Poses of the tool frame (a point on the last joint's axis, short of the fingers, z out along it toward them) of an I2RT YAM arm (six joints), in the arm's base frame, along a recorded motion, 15 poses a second.
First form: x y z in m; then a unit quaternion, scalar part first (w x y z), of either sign.
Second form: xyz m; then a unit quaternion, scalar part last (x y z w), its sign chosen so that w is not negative. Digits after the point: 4 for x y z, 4 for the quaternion.
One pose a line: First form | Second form
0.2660 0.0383 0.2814 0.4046 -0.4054 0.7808 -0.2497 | 0.2660 0.0383 0.2814 -0.4054 0.7808 -0.2497 0.4046
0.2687 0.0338 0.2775 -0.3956 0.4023 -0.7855 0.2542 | 0.2687 0.0338 0.2775 -0.4023 0.7855 -0.2542 0.3956
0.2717 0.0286 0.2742 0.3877 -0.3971 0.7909 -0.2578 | 0.2717 0.0286 0.2742 -0.3971 0.7909 -0.2578 0.3877
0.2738 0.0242 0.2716 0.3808 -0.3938 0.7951 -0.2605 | 0.2738 0.0242 0.2716 -0.3938 0.7951 -0.2605 0.3808
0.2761 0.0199 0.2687 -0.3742 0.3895 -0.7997 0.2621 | 0.2761 0.0199 0.2687 -0.3895 0.7997 -0.2621 0.3742
